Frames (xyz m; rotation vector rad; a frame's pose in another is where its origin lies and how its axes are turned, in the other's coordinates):
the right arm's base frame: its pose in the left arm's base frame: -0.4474 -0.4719 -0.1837 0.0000 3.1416 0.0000
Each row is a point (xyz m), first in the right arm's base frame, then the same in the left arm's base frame.
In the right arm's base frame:
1: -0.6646 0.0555 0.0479
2: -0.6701 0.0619 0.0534
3: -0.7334 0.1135 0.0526
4: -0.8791 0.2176 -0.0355
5: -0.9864 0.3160 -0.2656
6: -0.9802 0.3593 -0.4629
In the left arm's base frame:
1: 0.2172 -0.4164 -0.2316
2: 0.2227 -0.4100 -0.2371
3: 0.2860 -0.3584 -0.2363
4: 0.4317 -0.2543 -0.1482
5: 0.5390 -0.1559 0.0819
6: 0.5328 -0.1126 0.2792

